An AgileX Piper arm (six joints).
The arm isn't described. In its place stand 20 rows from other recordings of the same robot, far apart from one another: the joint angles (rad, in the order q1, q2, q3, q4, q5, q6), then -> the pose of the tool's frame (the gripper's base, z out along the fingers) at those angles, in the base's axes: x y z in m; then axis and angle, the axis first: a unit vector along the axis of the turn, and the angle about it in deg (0 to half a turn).
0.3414 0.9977 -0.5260 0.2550 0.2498 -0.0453 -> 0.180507, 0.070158, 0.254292, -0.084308, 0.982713, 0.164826, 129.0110
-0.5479 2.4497 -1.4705 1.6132 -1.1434 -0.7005 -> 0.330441, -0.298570, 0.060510, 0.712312, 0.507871, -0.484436, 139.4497
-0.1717 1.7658 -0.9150 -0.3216 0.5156 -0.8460 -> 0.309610, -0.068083, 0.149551, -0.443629, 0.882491, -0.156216, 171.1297
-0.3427 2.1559 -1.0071 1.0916 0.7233 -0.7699 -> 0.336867, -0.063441, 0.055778, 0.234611, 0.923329, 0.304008, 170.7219
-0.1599 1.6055 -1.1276 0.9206 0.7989 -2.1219 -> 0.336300, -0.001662, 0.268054, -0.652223, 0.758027, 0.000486, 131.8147
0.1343 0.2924 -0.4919 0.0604 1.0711 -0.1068 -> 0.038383, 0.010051, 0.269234, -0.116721, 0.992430, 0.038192, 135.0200
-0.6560 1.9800 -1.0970 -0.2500 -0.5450 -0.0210 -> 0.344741, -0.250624, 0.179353, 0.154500, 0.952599, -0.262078, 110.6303
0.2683 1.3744 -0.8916 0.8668 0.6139 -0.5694 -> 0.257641, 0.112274, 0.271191, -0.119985, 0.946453, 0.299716, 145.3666
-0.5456 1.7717 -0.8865 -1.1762 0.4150 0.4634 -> 0.267105, -0.201774, 0.158368, -0.006821, 0.947661, -0.319205, 164.4631
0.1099 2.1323 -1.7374 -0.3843 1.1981 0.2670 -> 0.437321, 0.016288, 0.201571, 0.013488, 0.985140, -0.171225, 172.5398
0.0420 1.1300 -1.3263 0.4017 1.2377 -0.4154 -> 0.198146, 0.041981, 0.418460, -0.219072, 0.964250, 0.149094, 141.5605
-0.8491 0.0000 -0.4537 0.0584 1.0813 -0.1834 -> 0.002987, 0.003702, 0.262876, 0.316168, 0.917102, -0.242819, 127.4447
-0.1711 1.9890 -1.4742 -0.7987 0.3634 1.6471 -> 0.444715, -0.100360, 0.225598, 0.554023, 0.831380, 0.043205, 128.0444
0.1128 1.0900 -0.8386 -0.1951 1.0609 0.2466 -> 0.186238, 0.005601, 0.287816, 0.033990, 0.997566, -0.060890, 158.6958
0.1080 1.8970 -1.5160 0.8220 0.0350 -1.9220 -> 0.456936, 0.051888, 0.298152, -0.546137, 0.775720, -0.316217, 117.2582
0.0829 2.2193 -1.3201 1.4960 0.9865 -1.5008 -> 0.412539, 0.110230, 0.117585, -0.219678, 0.856054, 0.467882, 147.9564
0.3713 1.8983 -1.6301 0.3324 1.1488 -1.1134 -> 0.363432, 0.170576, 0.270557, -0.634667, 0.765518, 0.105735, 160.6842
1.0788 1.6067 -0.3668 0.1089 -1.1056 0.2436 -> 0.131126, 0.225946, 0.179129, -0.296004, 0.819039, 0.491485, 112.5444
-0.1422 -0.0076 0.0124 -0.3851 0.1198 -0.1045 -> 0.055126, -0.012019, 0.199409, -0.142839, 0.941089, -0.306509, 97.7775
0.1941 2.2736 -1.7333 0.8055 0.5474 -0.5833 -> 0.486545, 0.130453, 0.160007, -0.095168, 0.964451, 0.246532, 143.8853
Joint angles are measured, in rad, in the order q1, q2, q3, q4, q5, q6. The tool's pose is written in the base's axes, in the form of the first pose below.
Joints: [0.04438 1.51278 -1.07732 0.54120 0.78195 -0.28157]
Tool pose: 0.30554, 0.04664, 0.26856, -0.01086, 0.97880, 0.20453, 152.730
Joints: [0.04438 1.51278 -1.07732 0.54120 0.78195 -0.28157]
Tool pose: 0.30554, 0.04664, 0.26856, -0.01086, 0.97880, 0.20453, 152.730
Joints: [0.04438 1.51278 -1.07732 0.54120 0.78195 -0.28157]
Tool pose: 0.30554, 0.04664, 0.26856, -0.01086, 0.97880, 0.20453, 152.730
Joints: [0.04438 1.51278 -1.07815 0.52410 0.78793 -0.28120]
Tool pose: 0.30503, 0.04586, 0.26809, -0.01639, 0.98005, 0.19805, 153.051
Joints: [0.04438 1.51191 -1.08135 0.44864 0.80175 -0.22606]
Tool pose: 0.30364, 0.04187, 0.26669, -0.01241, 0.98470, 0.17380, 154.319
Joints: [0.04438 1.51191 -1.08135 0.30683 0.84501 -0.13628]
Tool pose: 0.29927, 0.03387, 0.26204, -0.01018, 0.99209, 0.12510, 157.667
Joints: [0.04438 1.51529 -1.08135 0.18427 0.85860 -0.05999]
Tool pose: 0.29825, 0.02588, 0.25868, -0.00475, 0.99684, 0.07931, 159.079
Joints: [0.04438 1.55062 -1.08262 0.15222 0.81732 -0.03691]
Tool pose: 0.30654, 0.02369, 0.24930, 0.00102, 0.99782, 0.06595, 158.738
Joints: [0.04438 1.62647 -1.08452 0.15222 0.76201 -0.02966]
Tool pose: 0.32032, 0.02376, 0.22772, 0.00868, 0.99794, 0.06363, 159.827
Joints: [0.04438 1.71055 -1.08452 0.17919 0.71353 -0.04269]
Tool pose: 0.33226, 0.02538, 0.20186, 0.01484, 0.99747, 0.06955, 161.835
